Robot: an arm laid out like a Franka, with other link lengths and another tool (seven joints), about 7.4 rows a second.
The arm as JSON. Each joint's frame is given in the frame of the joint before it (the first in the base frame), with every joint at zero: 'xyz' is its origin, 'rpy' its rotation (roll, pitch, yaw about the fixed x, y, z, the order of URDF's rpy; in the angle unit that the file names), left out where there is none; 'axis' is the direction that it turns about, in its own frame. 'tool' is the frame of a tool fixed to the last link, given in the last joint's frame.
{
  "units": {
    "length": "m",
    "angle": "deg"
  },
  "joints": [
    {
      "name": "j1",
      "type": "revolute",
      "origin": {
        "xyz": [
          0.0,
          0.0,
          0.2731
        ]
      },
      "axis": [
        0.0,
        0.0,
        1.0
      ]
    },
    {
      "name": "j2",
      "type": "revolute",
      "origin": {
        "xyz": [
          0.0,
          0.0,
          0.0
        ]
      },
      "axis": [
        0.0,
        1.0,
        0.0
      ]
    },
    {
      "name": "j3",
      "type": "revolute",
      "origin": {
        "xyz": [
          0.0,
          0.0,
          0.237
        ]
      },
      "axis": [
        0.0,
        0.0,
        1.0
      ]
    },
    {
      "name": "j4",
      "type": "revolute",
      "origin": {
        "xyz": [
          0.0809,
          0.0,
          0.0
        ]
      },
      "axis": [
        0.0,
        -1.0,
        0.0
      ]
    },
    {
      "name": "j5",
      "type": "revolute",
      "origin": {
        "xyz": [
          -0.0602,
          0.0,
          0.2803
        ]
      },
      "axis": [
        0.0,
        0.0,
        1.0
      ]
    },
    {
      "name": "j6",
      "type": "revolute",
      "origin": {
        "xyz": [
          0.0,
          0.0,
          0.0
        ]
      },
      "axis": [
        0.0,
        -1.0,
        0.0
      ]
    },
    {
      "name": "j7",
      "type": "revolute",
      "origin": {
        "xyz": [
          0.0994,
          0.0,
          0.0
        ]
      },
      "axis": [
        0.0,
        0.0,
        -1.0
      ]
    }
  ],
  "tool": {
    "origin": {
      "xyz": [
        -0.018,
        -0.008,
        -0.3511
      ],
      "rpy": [
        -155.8,
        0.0,
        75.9
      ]
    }
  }
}
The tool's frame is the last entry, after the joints.
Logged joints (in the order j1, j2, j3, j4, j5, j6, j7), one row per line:
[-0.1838 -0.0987 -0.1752 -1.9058 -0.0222 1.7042 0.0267]
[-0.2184 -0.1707 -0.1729 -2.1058 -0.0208 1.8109 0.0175]
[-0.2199 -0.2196 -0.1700 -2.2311 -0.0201 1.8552 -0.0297]
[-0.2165 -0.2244 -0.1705 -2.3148 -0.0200 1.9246 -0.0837]
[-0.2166 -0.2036 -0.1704 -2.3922 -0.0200 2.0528 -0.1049]
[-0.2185 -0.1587 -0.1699 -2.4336 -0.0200 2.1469 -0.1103]
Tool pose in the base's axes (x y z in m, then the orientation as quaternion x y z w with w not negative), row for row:
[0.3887 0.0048 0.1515 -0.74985 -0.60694 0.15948 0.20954]
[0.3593 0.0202 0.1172 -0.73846 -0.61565 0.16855 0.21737]
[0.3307 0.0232 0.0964 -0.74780 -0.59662 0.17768 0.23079]
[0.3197 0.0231 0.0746 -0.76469 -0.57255 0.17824 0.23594]
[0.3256 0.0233 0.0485 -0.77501 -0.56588 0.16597 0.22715]
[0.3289 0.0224 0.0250 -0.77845 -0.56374 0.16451 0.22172]
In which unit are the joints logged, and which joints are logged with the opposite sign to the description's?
The joints are logged in radians. Opposite sign: j1, j5, j7.
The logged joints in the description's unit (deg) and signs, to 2 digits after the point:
[10.53 -5.66 -10.04 -109.19 1.27 97.64 -1.53]
[12.51 -9.78 -9.91 -120.65 1.19 103.76 -1.00]
[12.60 -12.58 -9.74 -127.83 1.15 106.30 1.70]
[12.40 -12.86 -9.77 -132.63 1.15 110.27 4.80]
[12.41 -11.67 -9.76 -137.06 1.15 117.62 6.01]
[12.52 -9.09 -9.73 -139.44 1.15 123.01 6.32]

